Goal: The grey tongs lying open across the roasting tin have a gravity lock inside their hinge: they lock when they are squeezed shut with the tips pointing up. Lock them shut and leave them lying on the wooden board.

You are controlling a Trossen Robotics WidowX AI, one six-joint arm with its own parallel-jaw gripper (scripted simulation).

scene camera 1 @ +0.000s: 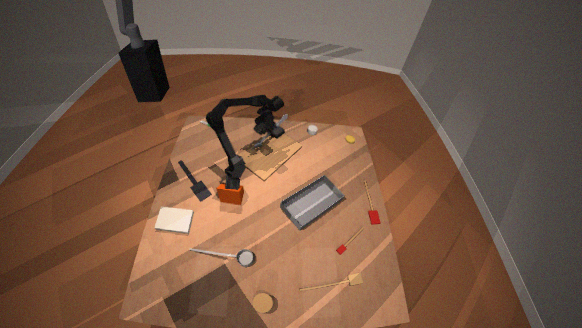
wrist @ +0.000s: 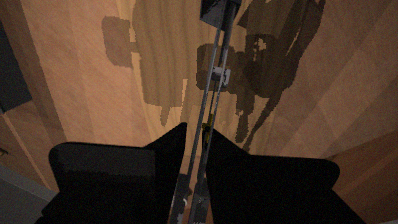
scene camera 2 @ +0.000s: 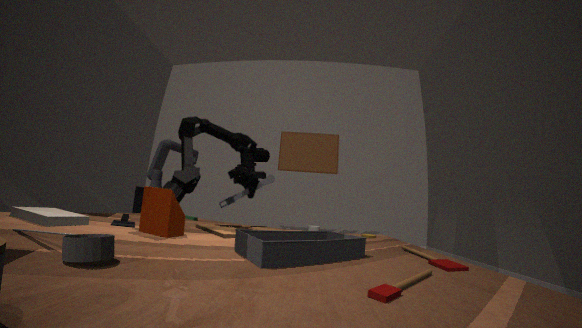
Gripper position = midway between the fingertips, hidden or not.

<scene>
In view: my gripper (scene camera 2: 250, 198), a white block (scene camera 1: 178, 220), a wooden board (scene camera 1: 263, 161) and a grey roasting tin (scene camera 2: 266, 249).
My gripper also shows in the wrist view (wrist: 194, 128). The wooden board shows as well in the wrist view (wrist: 170, 55). The grey roasting tin is seen too in scene camera 1 (scene camera 1: 309, 203). The wrist view does not show the white block: it is out of frame.
</scene>
